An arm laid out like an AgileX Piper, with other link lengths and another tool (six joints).
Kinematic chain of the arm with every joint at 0, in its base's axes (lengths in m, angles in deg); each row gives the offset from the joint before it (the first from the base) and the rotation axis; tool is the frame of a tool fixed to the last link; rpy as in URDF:
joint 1: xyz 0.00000 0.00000 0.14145 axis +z
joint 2: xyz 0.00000 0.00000 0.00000 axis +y
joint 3: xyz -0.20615 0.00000 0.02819 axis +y
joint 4: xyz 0.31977 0.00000 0.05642 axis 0.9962 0 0.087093
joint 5: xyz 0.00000 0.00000 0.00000 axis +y
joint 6: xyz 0.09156 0.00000 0.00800 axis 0.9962 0 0.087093
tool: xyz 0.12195 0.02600 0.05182 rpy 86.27 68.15 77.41
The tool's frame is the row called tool.
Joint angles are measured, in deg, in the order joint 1, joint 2, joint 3, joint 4, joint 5, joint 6. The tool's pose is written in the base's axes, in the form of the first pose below.
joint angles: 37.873 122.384 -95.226 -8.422 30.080 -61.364
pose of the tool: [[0.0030 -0.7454 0.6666 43.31], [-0.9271 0.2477 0.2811 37.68], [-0.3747 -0.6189 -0.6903 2.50], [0 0 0 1]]
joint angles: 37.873 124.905 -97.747 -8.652 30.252 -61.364
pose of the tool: [[0.0040 -0.7456 0.6664 43.84], [-0.9290 0.2439 0.2785 38.02], [-0.3701 -0.6201 -0.6917 1.84], [0 0 0 1]]
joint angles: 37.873 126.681 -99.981 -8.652 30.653 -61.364
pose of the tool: [[0.0035 -0.7447 0.6674 44.30], [-0.9288 0.2448 0.2781 38.35], [-0.3705 -0.6209 -0.6908 1.66], [0 0 0 1]]
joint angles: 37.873 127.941 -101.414 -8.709 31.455 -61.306
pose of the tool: [[-0.0016 -0.7490 0.6626 44.46], [-0.9316 0.2420 0.2713 38.41], [-0.3635 -0.6169 -0.6981 1.29], [0 0 0 1]]
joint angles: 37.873 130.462 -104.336 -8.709 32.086 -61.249
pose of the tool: [[-0.0048 -0.7502 0.6612 44.97], [-0.9324 0.2423 0.2681 38.77], [-0.3614 -0.6152 -0.7007 0.79], [0 0 0 1]]
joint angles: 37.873 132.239 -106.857 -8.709 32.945 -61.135
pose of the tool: [[-0.0088 -0.7503 0.6610 45.41], [-0.9327 0.2446 0.2652 39.06], [-0.3607 -0.6142 -0.7019 0.69], [0 0 0 1]]
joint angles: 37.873 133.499 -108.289 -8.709 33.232 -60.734
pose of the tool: [[-0.0160 -0.7509 0.6603 45.65], [-0.9318 0.2507 0.2626 39.24], [-0.3627 -0.6110 -0.7036 0.42], [0 0 0 1]]
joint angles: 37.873 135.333 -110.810 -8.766 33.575 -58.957
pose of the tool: [[-0.0408 -0.7465 0.6641 46.24], [-0.9240 0.2811 0.2593 39.69], [-0.3803 -0.6031 -0.7012 0.43], [0 0 0 1]]
